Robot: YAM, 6 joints.
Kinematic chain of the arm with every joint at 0, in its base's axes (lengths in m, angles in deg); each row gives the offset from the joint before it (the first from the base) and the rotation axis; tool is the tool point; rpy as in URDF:
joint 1: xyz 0 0 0.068 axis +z
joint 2: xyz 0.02 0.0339 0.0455 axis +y
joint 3: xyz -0.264 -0.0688 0 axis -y
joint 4: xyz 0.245 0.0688 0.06 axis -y
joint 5: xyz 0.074 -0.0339 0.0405 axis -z
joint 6: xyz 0.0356 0 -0.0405 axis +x
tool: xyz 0 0 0 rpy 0 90 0
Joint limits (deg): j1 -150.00..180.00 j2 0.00..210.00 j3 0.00..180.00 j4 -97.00..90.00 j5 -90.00..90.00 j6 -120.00..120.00
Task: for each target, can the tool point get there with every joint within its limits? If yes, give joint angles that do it. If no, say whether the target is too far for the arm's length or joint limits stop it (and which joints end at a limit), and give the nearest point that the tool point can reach.
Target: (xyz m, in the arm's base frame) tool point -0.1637 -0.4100 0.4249
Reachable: yes | joints -110.62 127.03 156.92 -72.48 14.27 -21.12
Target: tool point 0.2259 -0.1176 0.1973
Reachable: yes | joints -32.09 76.13 41.59 -19.02 -34.81 -48.37
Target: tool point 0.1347 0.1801 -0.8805
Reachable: no: too far | nearest point 0.1429 0.1911 -0.3802 | short by 0.500 m
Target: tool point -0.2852 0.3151 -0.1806
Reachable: yes | joints 132.50 178.03 84.93 62.75 4.26 -46.81
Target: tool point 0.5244 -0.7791 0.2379
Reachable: no: too far | nearest point 0.3575 -0.5311 0.1974 | short by 0.302 m
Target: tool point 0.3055 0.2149 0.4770
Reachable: yes | joints 35.14 109.67 141.47 -68.31 0.20 70.25
